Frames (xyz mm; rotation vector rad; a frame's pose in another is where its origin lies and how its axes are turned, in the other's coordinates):
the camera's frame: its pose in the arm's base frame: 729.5 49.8 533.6 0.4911 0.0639 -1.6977
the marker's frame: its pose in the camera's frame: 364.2 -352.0 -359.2 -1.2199 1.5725 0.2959
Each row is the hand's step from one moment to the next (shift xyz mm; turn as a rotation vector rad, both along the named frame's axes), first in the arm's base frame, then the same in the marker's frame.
Working: the arm's base frame: its pose in the marker's frame: 161.2 -198.0 -394.9 -0.6799 -1.8844 0.3892

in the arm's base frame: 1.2 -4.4 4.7 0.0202 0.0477 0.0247
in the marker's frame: -5.9 -2.5 1.4 -0.0153 0.0510 -0.0215
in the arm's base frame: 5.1 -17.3 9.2 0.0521 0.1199 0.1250
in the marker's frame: -14.7 -10.1 9.6 -0.0964 0.1315 -0.0782
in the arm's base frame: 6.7 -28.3 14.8 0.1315 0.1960 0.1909
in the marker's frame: -23.3 -17.5 14.6 -0.1589 0.2430 -0.0886
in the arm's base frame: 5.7 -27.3 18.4 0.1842 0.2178 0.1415
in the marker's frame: -26.1 -17.2 11.9 -0.1230 0.2906 -0.0424
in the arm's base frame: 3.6 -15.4 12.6 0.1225 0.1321 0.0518
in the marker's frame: -16.9 -9.4 6.1 -0.0466 0.1815 -0.0042
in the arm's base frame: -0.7 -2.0 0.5 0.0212 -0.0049 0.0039
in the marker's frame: -0.8 -2.0 0.4 -0.0111 0.0094 0.0166
